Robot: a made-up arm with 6 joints.
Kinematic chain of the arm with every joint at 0, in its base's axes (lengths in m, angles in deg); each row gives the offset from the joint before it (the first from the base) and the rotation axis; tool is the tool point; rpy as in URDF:
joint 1: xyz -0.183 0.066 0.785 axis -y
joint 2: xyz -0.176 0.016 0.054 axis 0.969 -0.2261 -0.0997
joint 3: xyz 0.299 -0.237 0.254 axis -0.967 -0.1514 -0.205
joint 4: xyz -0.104 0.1 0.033 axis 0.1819 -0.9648 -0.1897
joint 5: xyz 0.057 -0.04 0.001 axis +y
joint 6: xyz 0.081 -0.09 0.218 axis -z
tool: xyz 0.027 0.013 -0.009 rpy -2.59 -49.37 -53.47
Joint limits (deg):
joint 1: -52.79..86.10
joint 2: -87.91..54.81
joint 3: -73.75..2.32
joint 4: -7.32..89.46
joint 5: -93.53..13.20
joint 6: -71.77..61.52
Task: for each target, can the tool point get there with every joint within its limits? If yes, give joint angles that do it. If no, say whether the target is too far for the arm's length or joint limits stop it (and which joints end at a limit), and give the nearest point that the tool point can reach.
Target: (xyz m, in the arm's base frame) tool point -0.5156 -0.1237 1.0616
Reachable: yes | joints 34.04 -26.11 -67.81 43.35 -84.39 49.94
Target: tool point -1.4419 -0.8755 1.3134
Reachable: no: too far | nearest point -0.6996 -0.3214 1.0018 | short by 0.977 m
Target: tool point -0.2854 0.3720 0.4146
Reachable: no: joint limits stop it (at a limit: joint 1, joint 2, joint 4) | nearest point -0.3948 0.2957 0.7365 | short by 0.348 m
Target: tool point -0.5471 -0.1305 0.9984
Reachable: yes | joints 36.51 -18.63 -40.15 74.66 -57.46 46.88
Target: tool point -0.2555 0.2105 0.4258
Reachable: no: joint limits stop it (at a limit: joint 1, joint 2, joint 4) | nearest point -0.3845 0.2468 0.7374 | short by 0.339 m
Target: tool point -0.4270 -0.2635 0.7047
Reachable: yes | joints 51.85 35.68 -12.03 44.16 -83.00 -48.92
